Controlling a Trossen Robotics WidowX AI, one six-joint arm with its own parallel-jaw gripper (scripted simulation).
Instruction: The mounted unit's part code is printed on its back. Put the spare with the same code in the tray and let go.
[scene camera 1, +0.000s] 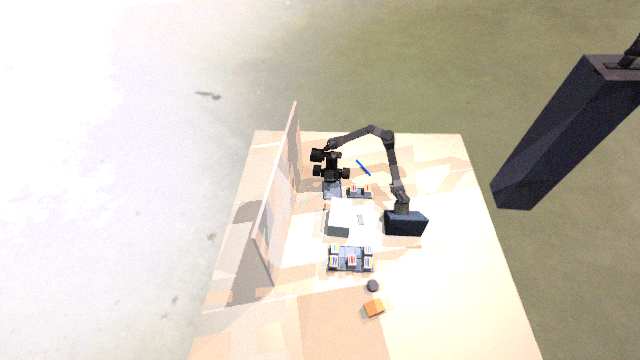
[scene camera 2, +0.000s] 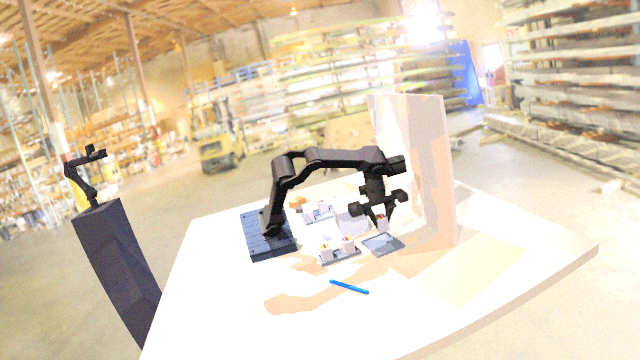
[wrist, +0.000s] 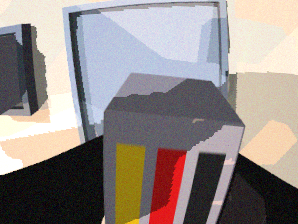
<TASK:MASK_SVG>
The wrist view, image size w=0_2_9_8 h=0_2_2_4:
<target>gripper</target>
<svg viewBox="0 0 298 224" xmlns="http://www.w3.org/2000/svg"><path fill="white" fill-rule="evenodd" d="M238 153L229 190L227 190L225 200L223 200L217 224L298 224L298 188L285 183L285 180L279 179L274 173L271 175L269 171L265 171L265 168L259 167L254 161L250 161L247 157ZM102 135L97 137L97 139L85 141L84 144L77 145L73 149L67 149L67 151L60 153L60 155L49 157L48 160L0 175L0 224L101 224L102 218L105 217L104 185L102 185L102 177L104 177L104 144L102 144Z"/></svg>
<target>grey spare block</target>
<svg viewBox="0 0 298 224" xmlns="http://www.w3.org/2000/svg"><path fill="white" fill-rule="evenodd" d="M130 73L116 92L116 95L110 100L108 107L105 108L104 117L102 117L102 144L104 144L104 177L102 177L102 185L104 185L105 224L217 224L223 200L225 200L227 190L229 190L231 176L233 176L235 161L237 161L246 125L239 119L234 108L227 103L225 97L218 91L212 81L182 79L182 77L156 75L156 73Z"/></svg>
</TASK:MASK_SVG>
